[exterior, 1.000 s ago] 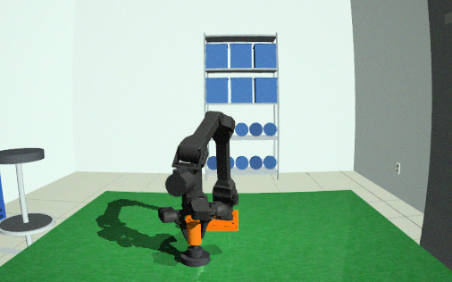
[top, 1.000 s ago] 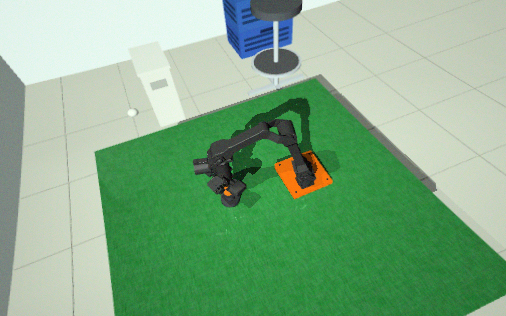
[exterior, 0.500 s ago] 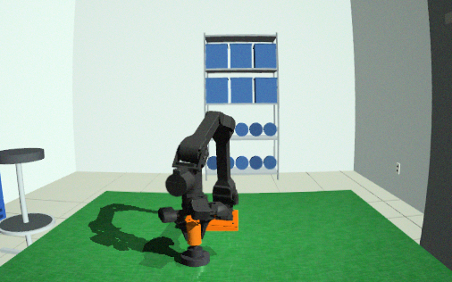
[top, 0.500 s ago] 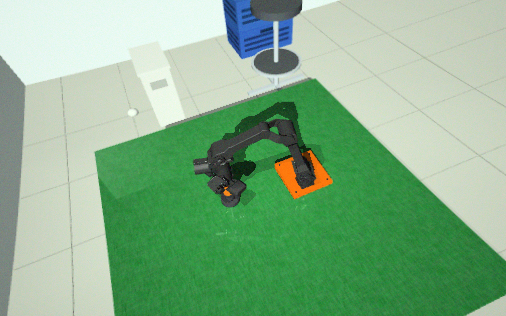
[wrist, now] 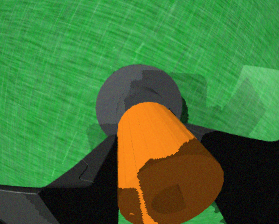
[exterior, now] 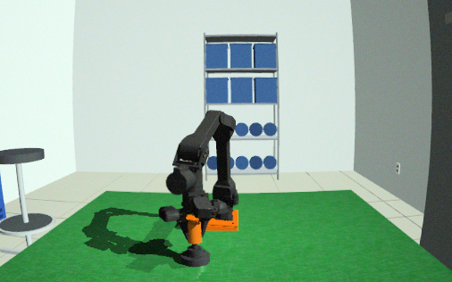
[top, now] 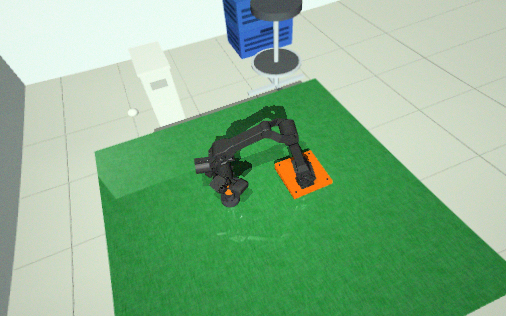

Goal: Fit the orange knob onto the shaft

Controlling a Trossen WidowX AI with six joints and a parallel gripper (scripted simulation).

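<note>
The orange knob is 20 mm above my gripper tip. Round my gripper tip: dark round pedestal 40 mm below.
</note>
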